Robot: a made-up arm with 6 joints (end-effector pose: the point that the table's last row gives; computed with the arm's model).
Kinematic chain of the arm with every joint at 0, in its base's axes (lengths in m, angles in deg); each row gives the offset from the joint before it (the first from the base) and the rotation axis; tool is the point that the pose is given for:
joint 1: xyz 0 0 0.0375 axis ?
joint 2: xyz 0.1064 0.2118 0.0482 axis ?
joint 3: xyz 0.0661 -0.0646 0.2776 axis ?
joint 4: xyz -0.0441 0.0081 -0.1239 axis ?
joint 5: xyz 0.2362 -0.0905 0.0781 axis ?
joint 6: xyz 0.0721 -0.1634 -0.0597 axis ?
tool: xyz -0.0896 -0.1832 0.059
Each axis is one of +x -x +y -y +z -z.
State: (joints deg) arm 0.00 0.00 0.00 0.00 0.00 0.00
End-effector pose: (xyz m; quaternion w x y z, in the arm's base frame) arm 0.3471 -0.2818 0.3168 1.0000 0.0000 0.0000 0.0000
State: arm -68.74 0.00 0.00 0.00 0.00 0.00
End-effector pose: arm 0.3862 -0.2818 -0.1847 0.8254 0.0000 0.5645 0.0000
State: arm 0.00 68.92 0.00 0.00 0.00 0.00
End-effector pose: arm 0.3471 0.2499 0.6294 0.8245 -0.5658 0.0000 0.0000
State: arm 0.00 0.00 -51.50 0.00 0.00 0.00
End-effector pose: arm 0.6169 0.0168 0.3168 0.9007 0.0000 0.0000 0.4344
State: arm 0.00 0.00 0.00 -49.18 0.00 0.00
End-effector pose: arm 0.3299 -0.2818 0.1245 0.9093 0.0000 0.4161 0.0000
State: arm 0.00 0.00 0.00 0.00 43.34 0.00
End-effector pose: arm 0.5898 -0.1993 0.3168 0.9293 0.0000 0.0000 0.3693
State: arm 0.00 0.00 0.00 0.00 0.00 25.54
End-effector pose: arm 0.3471 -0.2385 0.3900 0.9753 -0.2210 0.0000 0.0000
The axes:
joint 1: -y
joint 2: -x
joint 3: -z
joint 4: -y
joint 5: +z
joint 6: -x

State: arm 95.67 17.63 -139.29 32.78 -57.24 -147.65
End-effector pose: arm -0.1603 0.3770 0.1102 0.5021 0.4896 0.3837 0.6008
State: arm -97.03 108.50 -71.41 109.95 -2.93 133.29
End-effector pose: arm 0.2083 0.6122 -0.1631 0.6492 -0.3066 -0.3326 0.6115
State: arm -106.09 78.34 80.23 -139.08 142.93 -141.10
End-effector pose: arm -0.2166 0.3406 0.0307 0.3492 -0.7508 -0.0140 0.5605
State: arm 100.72 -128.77 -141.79 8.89 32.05 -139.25
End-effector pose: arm -0.1794 0.0535 0.0864 0.0170 0.7701 -0.0934 -0.6308
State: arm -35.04 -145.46 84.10 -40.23 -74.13 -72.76
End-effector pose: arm 0.0344 0.1083 0.0580 0.3299 0.0120 -0.7584 0.5621
